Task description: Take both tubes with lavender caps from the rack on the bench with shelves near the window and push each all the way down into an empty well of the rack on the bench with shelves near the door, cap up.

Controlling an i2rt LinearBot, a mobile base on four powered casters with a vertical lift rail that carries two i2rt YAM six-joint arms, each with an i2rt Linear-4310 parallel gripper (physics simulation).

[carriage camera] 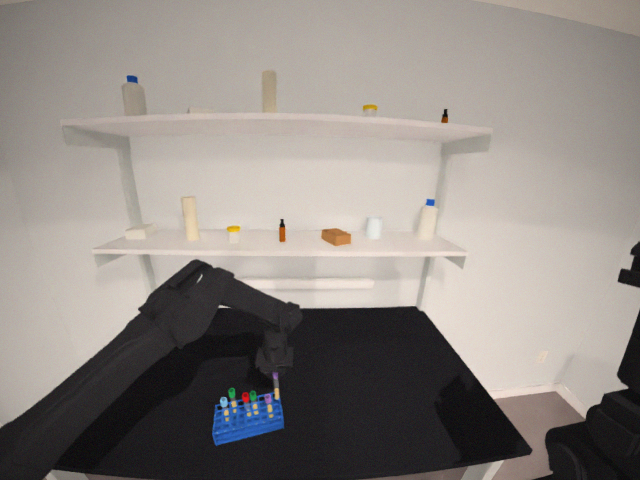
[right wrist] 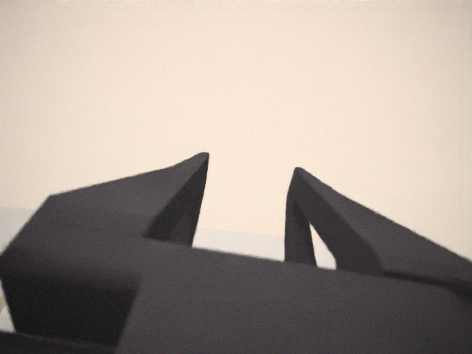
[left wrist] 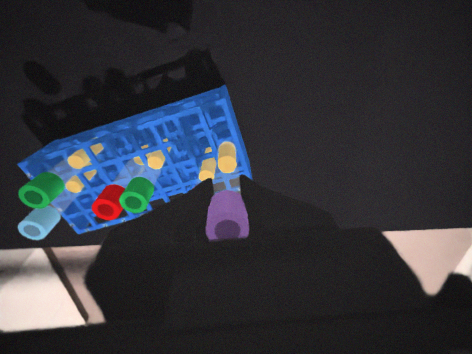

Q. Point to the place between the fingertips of my left gripper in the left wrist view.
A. At 226, 186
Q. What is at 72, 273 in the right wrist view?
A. My right gripper.
